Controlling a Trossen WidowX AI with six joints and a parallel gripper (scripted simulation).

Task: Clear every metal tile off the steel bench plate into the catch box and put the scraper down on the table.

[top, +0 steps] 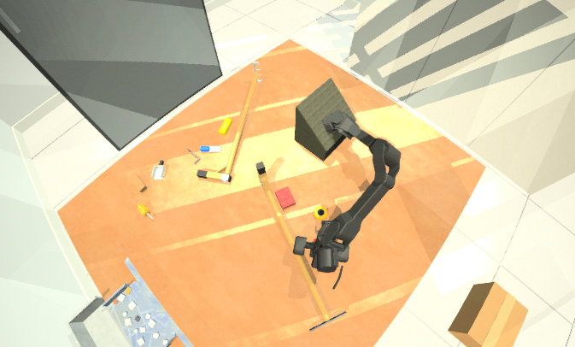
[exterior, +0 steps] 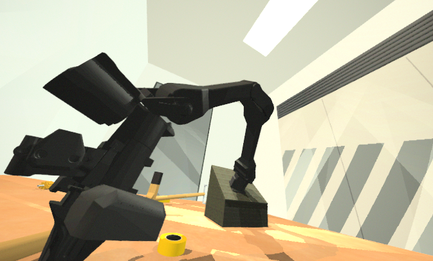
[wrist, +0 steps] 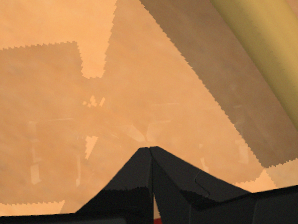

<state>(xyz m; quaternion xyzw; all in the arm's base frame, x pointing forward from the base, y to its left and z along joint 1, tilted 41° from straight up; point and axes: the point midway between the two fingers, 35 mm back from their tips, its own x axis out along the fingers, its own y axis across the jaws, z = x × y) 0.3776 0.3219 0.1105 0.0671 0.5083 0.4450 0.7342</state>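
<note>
Now: the red clip 6 cm behind my gripper tip. From my gripper tip the other things lie so: long scraper (10 cm to the right, 6 cm above, 4 cm ahead); yellow tape roll (13 cm behind, 11 cm to the right, 1 cm above); black strip (10 cm to the left).
</note>
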